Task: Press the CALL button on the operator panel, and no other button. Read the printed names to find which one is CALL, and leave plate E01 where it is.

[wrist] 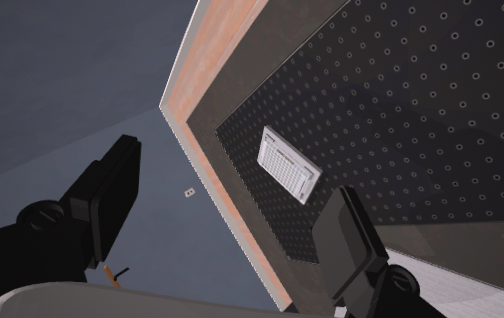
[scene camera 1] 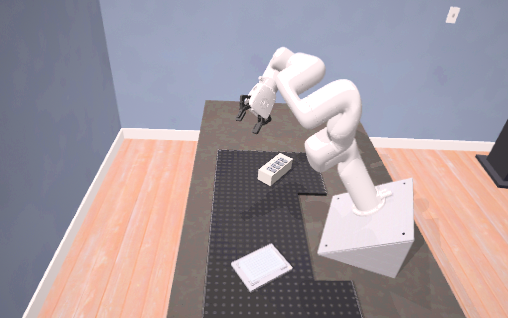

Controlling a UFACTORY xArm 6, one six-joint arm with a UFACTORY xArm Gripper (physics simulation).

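Pixels of known places: gripper, between the fingertips: (wrist: 236, 188) (scene camera 1: 246, 127); arm's base, origin of its link: (scene camera 1: 369, 204).
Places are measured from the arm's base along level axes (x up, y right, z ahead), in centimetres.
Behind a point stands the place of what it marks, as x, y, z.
The operator panel (scene camera 1: 275, 169) @(-3.3, 20.5, 35.2) is a cream box with several dark-marked buttons on its sloping top, standing on the far part of the black perforated mat in the scene view. The printed names are too small to read, so I cannot tell which button is CALL. The panel does not show in the wrist view. A white plate with a fine grid of wells (scene camera 1: 261, 266) @(-6.6, -27.3, 37.9) (wrist: 286, 165) @(-6.5, -23.0, 38.5), which looks like plate E01, lies flat on the near part of the mat. My gripper (scene camera 1: 248, 126) @(21.6, 11.1, 48.0) (wrist: 236, 188) @(21.6, 11.1, 48.0) is open and empty, high above the table's far end, beyond the panel and apart from it.
The black perforated mat (scene camera 1: 260, 215) @(-9.1, -1.9, 39.7) (wrist: 400, 150) @(-9.1, 0.7, 36.8) lies on the dark table (scene camera 1: 192, 200) @(-10.4, 3.8, 67.4) (wrist: 280, 60) @(-10.4, -15.2, 58.0). My arm's pale base block (scene camera 1: 370, 245) @(1.4, -20.9, 3.7) stands on the table at the right. Blue walls rise behind and at the left. A dark object (scene camera 1: 497, 155) stands on the floor at far right.
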